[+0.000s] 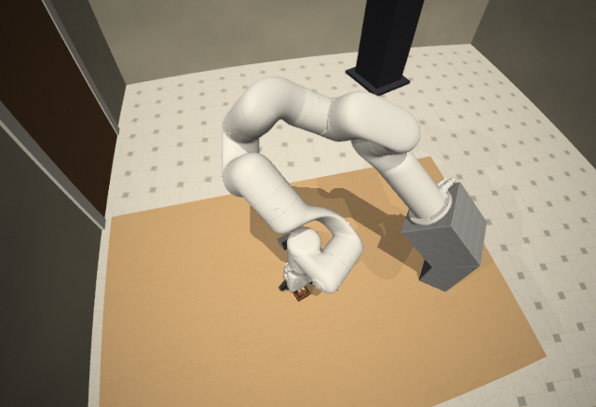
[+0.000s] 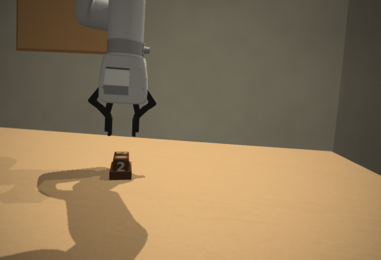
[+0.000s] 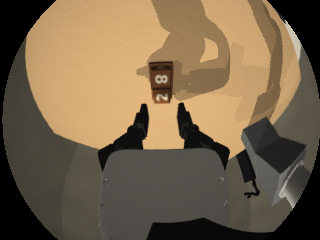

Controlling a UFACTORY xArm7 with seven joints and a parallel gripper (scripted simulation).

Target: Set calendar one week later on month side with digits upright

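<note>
My gripper is now 2 cm to the left of the brown tray and 9 cm above it.
</note>
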